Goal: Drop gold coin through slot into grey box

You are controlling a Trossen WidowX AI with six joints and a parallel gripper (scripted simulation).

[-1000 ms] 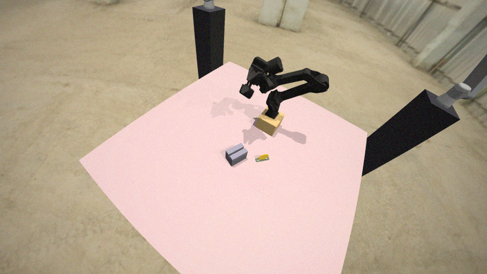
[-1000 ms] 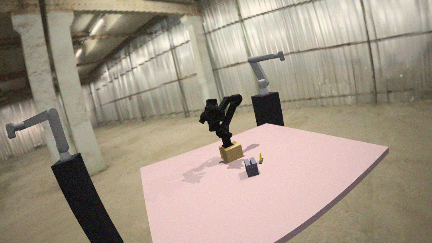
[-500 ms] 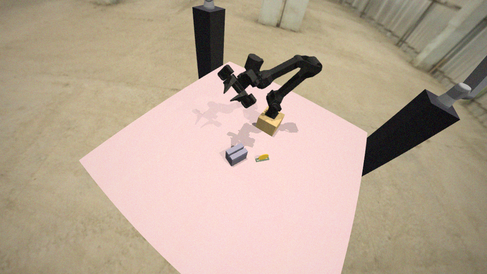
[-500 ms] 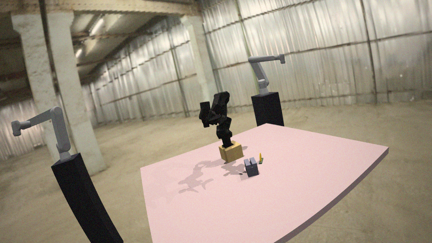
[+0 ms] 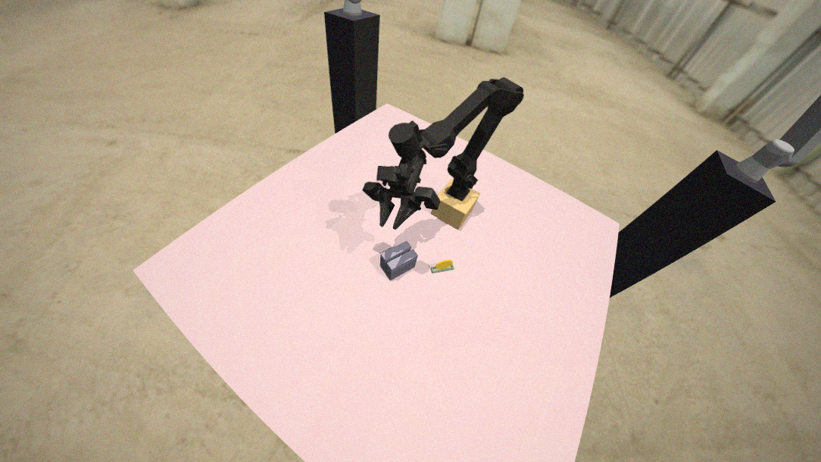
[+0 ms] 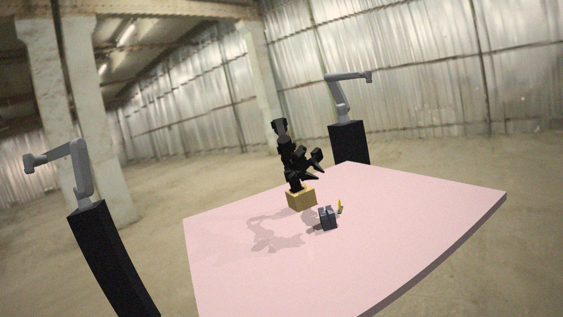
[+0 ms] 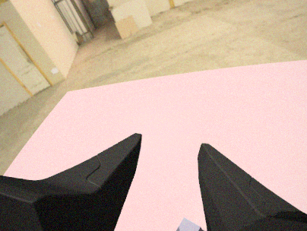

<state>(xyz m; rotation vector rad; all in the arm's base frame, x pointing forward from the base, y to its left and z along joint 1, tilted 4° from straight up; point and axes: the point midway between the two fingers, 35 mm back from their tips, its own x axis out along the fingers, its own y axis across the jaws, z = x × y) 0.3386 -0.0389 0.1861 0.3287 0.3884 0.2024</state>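
My gripper tip is now 22 cm above the gold coin, 14 cm to the right of it and 13 cm past it.
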